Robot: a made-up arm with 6 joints.
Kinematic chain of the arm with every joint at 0, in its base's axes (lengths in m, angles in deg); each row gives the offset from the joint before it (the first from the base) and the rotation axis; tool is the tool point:
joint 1: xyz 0 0 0.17 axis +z
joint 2: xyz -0.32 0 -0.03 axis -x
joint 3: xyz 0 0.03 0.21 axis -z
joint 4: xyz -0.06 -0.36 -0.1 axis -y
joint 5: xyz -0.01 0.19 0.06 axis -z
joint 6: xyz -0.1 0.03 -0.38 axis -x
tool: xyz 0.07 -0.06 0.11
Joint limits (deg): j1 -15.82..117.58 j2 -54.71..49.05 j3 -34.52..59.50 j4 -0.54..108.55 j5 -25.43..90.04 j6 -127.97..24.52
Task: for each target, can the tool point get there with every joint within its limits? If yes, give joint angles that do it. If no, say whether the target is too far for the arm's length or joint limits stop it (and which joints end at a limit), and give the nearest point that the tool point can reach.
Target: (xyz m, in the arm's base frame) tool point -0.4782 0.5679 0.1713
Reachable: no: joint limits stop it (at a limit: joint 1, joint 2, joint 3, joint 4) | nearest point -0.4486 0.3977 0.0678 | short by 0.201 m
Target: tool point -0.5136 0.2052 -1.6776
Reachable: no: too far | nearest point -0.3558 0.1131 -0.2333 | short by 1.456 m
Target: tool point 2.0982 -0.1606 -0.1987
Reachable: no: too far | nearest point 0.5499 -0.1414 0.0600 | short by 1.570 m
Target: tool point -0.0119 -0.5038 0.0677
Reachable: yes | joints 79.45 23.68 48.49 11.31 9.80 6.19
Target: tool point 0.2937 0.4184 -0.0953
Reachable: no: joint limits stop it (at a limit: joint 1, joint 2, joint 5) | nearest point 0.2621 0.1332 0.0461 | short by 0.320 m
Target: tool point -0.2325 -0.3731 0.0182
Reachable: yes | joints 15.90 3.77 41.55 58.04 22.84 -79.11
